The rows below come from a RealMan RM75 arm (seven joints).
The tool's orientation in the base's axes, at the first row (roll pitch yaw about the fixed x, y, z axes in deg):
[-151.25 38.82 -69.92]
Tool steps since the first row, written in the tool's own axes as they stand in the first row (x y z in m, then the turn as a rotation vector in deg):
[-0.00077 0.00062 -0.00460 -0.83 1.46 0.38]
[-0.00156 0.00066 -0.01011 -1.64 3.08 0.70]
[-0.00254 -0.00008 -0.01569 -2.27 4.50 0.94]
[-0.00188 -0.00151 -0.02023 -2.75 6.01 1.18]
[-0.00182 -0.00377 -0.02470 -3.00 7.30 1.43]
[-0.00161 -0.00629 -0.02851 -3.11 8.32 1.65]
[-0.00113 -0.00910 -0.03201 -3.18 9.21 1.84]
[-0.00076 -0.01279 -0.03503 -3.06 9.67 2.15]
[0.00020 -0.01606 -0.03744 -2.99 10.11 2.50]
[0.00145 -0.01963 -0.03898 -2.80 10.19 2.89]
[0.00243 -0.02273 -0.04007 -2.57 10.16 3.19]
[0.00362 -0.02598 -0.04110 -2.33 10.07 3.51]
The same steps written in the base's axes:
[-0.00199 -0.00258 0.00339 -1.48 0.84 -0.29]
[-0.00369 -0.00576 0.00764 -3.11 1.62 -0.60]
[-0.00473 -0.00883 0.01234 -4.53 2.22 -0.91]
[-0.00442 -0.01238 0.01556 -6.00 2.71 -1.33]
[-0.00349 -0.01543 0.01943 -7.19 3.04 -1.83]
[-0.00210 -0.01813 0.02284 -8.11 3.25 -2.30]
[-0.00029 -0.02082 0.02598 -8.90 3.42 -2.71]
[0.00244 -0.02308 0.02920 -9.22 3.53 -3.17]
[0.00509 -0.02537 0.03147 -9.51 3.71 -3.62]
[0.00833 -0.02727 0.03307 -9.43 3.84 -4.04]
[0.01118 -0.02867 0.03437 -9.27 3.87 -4.38]
[0.01424 -0.03019 0.03554 -9.03 3.92 -4.71]

